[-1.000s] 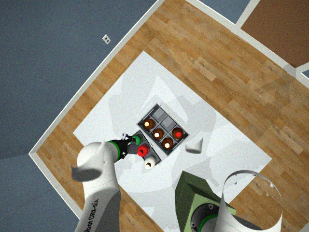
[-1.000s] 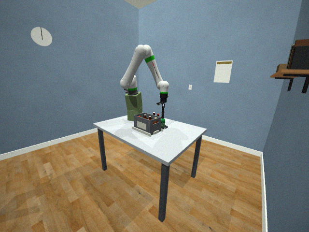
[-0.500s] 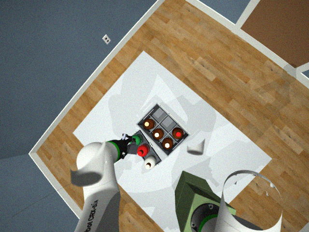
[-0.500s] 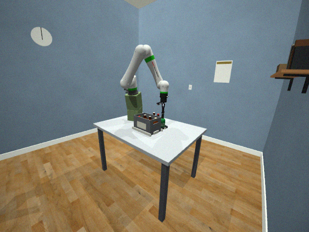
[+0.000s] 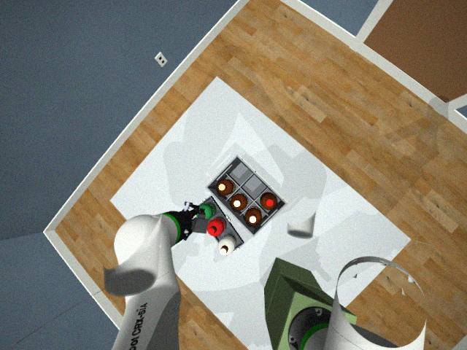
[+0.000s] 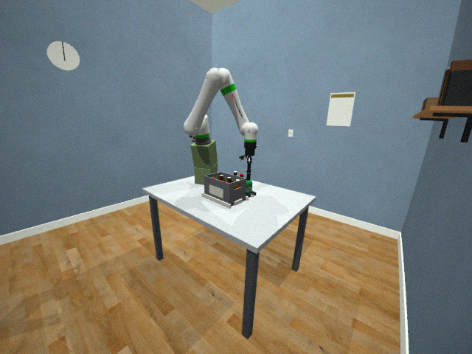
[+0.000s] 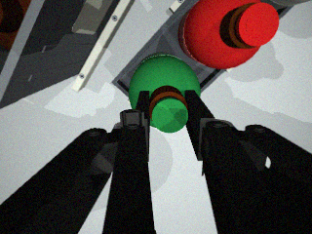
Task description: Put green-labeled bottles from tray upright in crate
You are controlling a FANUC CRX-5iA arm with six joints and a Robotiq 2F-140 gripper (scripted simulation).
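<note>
My hand is 8 cm above the green-labeled bottle. Also, from my hand: white bottle 18 cm behind, 2 cm to the left, 8 cm below; then red-labeled bottle 8 cm behind, 1 cm to the left, 8 cm below; then dark tray 9 cm behind, 1 cm to the left, 15 cm below.
</note>
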